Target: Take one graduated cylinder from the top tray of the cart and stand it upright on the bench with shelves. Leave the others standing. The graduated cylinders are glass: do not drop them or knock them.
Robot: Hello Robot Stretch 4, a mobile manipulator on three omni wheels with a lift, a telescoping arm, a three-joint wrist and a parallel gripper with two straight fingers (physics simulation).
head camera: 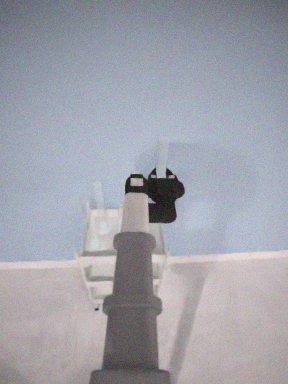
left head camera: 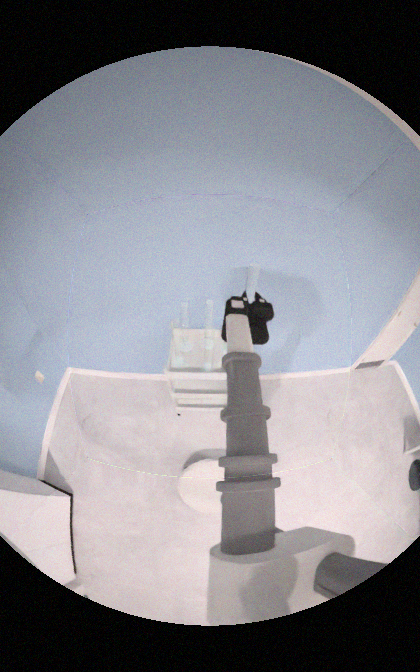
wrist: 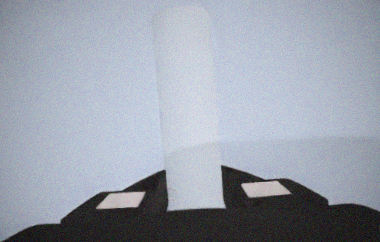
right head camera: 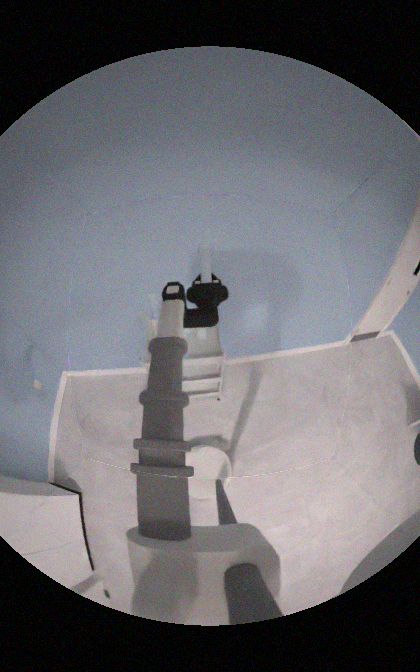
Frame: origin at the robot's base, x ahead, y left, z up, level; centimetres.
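Seen in the pictures: gripper, between the fingertips: [head camera: 160, 170] [wrist: 194, 184].
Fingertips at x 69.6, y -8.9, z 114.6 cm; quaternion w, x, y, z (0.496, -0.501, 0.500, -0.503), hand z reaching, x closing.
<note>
A point is followed by its place in that frame.
My gripper [head camera: 162, 176] @(x 69.6, y -8.9, z 114.6 cm) [left head camera: 252, 299] [right head camera: 206, 281] [wrist: 194, 184] @(x 69.6, y -8.9, z 114.6 cm) is shut on a clear, pale graduated cylinder [head camera: 162, 152] @(x 67.9, y -8.5, z 122.9 cm) [left head camera: 253, 280] [right head camera: 205, 262] [wrist: 187, 90] @(x 67.9, y -8.9, z 121.3 cm). The cylinder stands about upright between the two black fingers, and its lower part is hidden behind them. The gripper is high up, over the right part of the white cart [head camera: 100, 255] @(x 64.5, y 18.0, z 63.4 cm) [left head camera: 195, 372] [right head camera: 202, 362] in the head views. Two other cylinders [left head camera: 185, 316] [left head camera: 209, 322] stand upright on the cart's top tray in the left head view; the arm may hide more. I cannot make out the bench with shelves.
The blue wall is behind the cart. A white box-shaped piece [left head camera: 35, 510] [right head camera: 37, 515] is at the lower left. A pale round object [left head camera: 200, 482] [right head camera: 210, 470] is on the floor beside the arm. A pale upright panel [left head camera: 392, 325] [right head camera: 385, 305] is at the right.
</note>
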